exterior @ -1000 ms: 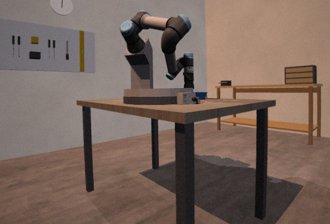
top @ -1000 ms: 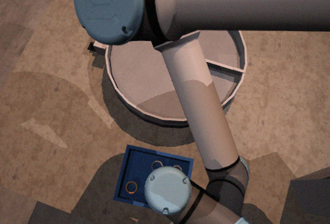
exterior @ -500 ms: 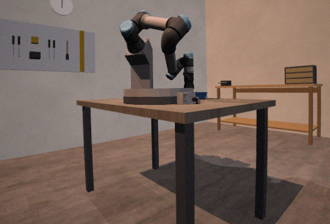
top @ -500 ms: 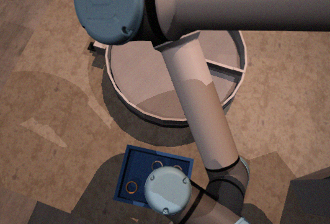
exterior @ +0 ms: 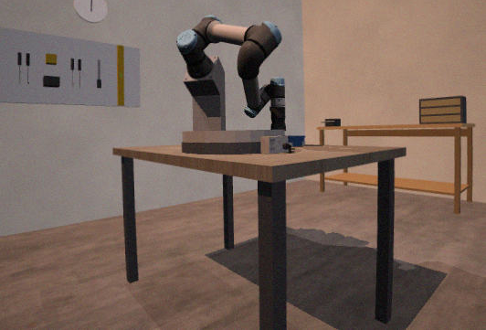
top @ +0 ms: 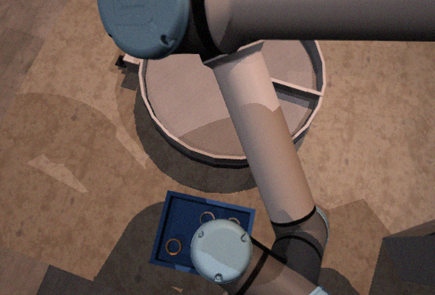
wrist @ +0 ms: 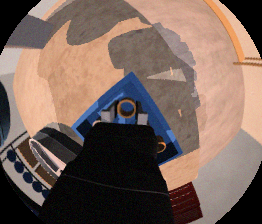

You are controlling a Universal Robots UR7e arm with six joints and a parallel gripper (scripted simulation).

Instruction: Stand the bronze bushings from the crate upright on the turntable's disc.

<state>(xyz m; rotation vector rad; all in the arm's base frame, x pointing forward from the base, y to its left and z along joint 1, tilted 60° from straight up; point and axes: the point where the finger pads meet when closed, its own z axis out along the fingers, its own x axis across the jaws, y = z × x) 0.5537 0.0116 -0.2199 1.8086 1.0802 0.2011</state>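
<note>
Now: hand 50 mm short of the blue crate and 40 mm to the left of it. Round my hand: turntable disc: 400 mm to the right, 30 mm ahead, 20 mm above.
</note>
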